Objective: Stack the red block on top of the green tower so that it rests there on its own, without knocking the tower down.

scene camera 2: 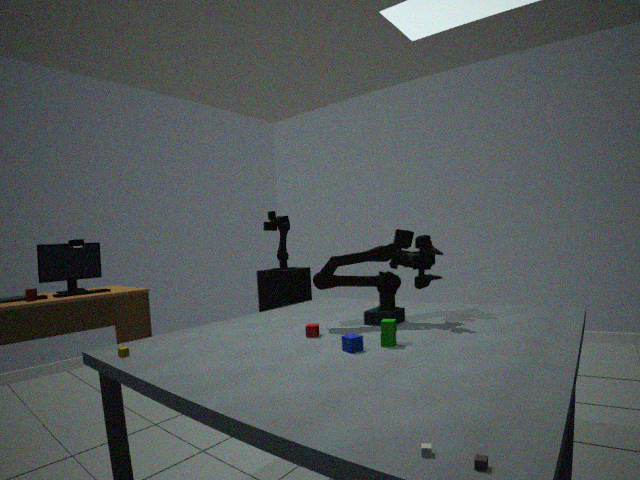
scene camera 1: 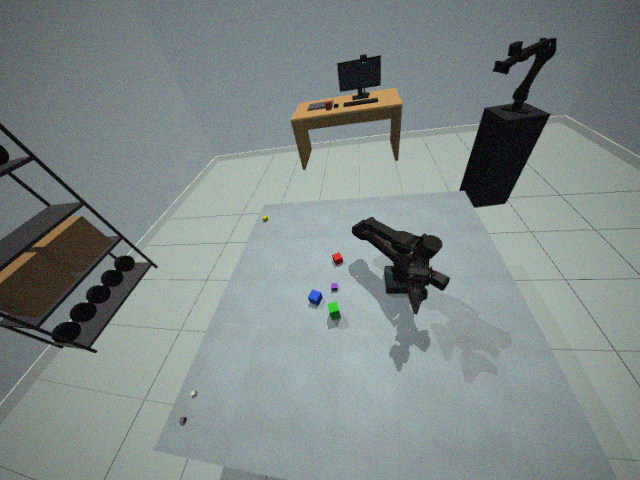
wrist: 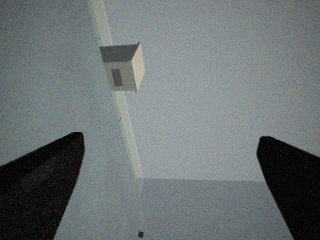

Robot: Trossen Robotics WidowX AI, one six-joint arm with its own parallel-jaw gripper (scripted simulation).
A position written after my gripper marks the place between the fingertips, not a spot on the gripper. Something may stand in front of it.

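My gripper (scene camera 1: pixel 415 309) open, holding nothing. Same gripper (scene camera 2: pixel 442 266). In the wrist view too, gripper (wrist: pixel 172 143).
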